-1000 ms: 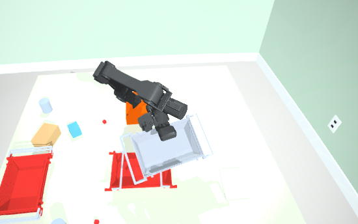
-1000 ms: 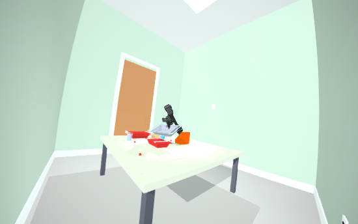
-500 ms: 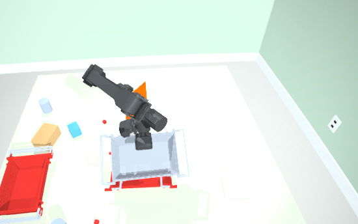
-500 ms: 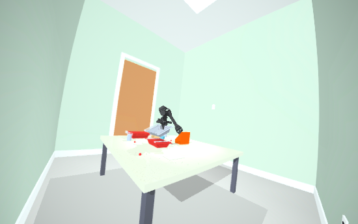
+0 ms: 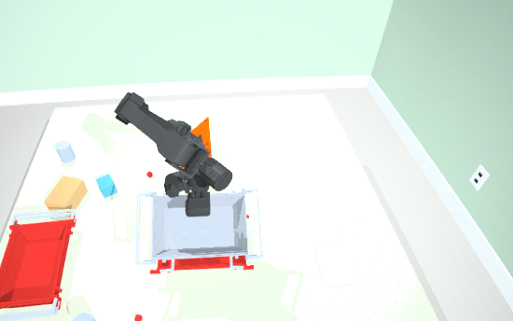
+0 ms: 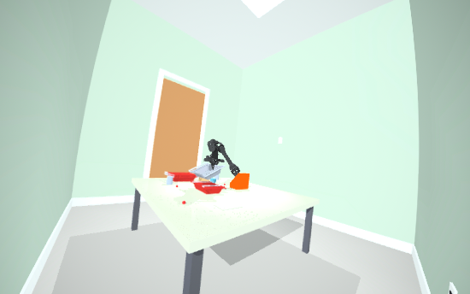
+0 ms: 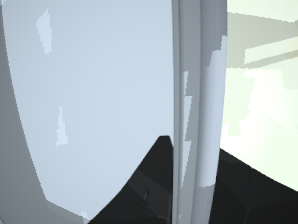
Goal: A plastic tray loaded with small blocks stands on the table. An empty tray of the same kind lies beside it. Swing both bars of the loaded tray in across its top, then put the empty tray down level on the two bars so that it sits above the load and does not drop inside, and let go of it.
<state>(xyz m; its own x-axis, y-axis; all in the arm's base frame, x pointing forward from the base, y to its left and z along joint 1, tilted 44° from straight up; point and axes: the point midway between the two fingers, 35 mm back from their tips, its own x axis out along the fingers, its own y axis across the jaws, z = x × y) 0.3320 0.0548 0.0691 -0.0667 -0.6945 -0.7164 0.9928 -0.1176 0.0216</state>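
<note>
Now: the grey tray 7 cm ahead of my gripper tip and 1 cm to the right of it. From my gripper tip the other things lie so: tan block (22 cm behind, 45 cm to the right, 15 cm below); cyan cube (26 cm behind, 32 cm to the right, 16 cm below).
</note>
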